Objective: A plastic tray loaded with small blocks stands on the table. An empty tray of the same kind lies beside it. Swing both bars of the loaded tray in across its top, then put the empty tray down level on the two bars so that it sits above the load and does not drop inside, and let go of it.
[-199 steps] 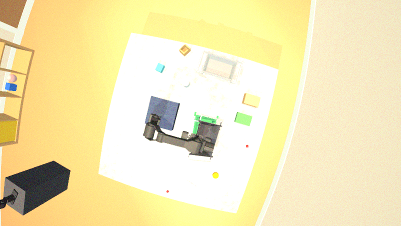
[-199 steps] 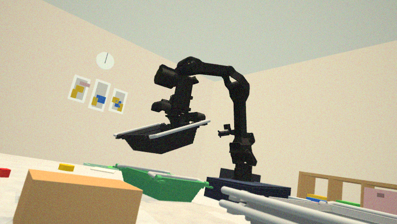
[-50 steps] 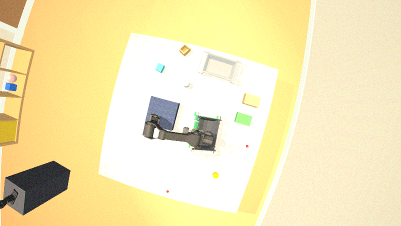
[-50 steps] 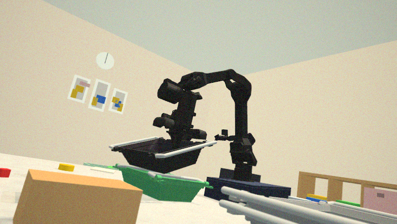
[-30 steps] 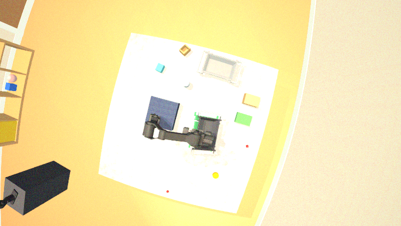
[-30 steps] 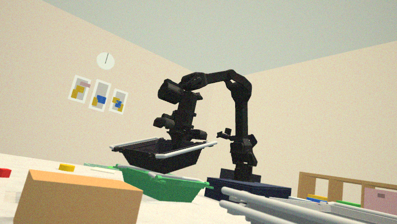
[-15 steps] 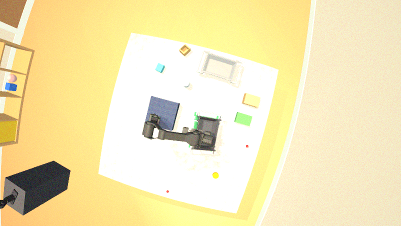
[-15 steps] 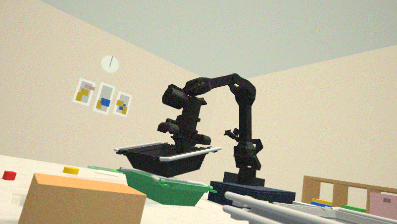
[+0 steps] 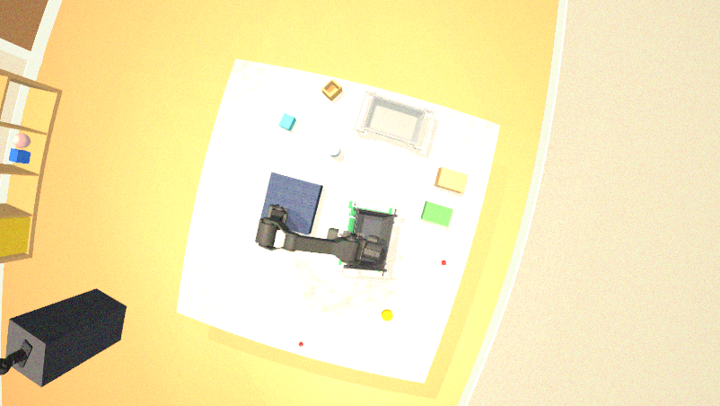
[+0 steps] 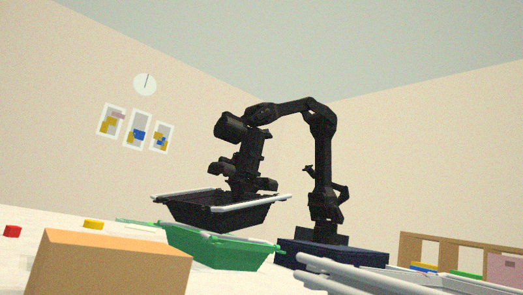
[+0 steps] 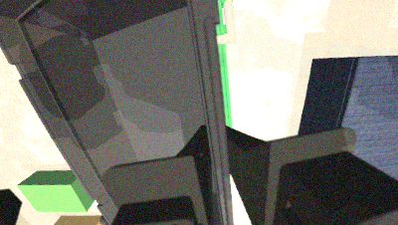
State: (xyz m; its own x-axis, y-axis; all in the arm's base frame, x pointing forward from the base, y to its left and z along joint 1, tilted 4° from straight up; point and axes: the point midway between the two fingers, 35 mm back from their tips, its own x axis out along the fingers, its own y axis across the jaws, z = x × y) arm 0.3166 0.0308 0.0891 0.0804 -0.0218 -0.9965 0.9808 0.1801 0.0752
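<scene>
My gripper tip is now 7 cm short of the black tray, 1 cm to the right of it and 1 cm below it. Round my gripper tip: green block: 30 cm ahead, 21 cm to the left, 10 cm below; then red bit: 42 cm ahead, 11 cm below, 2 cm to the left; then yellow disc: 30 cm to the right, 27 cm ahead, 11 cm below.
</scene>
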